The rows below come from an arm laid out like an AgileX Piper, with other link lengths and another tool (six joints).
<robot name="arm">
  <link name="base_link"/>
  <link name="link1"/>
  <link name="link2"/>
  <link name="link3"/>
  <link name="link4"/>
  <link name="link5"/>
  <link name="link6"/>
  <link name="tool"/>
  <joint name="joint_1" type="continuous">
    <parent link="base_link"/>
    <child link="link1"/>
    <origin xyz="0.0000 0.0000 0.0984" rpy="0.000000 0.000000 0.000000"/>
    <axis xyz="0 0 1"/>
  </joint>
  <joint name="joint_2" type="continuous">
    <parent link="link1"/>
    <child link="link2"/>
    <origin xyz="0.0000 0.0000 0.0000" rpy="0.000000 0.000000 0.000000"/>
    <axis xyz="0 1 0"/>
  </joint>
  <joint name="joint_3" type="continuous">
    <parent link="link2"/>
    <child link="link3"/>
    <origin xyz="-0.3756 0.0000 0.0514" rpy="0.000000 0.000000 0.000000"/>
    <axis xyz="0 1 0"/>
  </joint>
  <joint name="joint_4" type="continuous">
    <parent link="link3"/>
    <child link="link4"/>
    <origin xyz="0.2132 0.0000 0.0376" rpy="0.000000 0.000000 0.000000"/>
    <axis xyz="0.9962 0 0.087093"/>
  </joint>
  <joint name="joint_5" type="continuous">
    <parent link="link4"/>
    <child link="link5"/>
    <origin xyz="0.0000 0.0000 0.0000" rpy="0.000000 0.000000 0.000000"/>
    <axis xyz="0 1 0"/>
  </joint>
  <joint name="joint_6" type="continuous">
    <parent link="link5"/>
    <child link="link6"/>
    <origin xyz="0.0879 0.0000 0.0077" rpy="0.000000 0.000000 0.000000"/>
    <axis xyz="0.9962 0 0.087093"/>
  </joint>
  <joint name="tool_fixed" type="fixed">
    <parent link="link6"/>
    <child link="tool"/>
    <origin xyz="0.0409 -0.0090 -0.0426" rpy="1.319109 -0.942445 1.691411"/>
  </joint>
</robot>
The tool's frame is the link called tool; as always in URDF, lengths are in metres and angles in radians. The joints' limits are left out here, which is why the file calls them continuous.
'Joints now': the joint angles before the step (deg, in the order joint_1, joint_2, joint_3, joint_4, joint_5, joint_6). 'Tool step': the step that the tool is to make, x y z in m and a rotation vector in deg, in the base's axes. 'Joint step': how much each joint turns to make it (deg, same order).
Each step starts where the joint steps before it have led.
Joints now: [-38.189, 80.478, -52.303, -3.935, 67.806, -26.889]
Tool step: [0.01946, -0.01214, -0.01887, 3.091, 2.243, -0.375]
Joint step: [0.000, 5.832, -0.127, 1.102, -2.035, 0.000]
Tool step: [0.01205, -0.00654, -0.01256, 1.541, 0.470, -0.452]
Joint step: [0.000, 3.306, -0.104, 1.023, -1.882, -0.001]
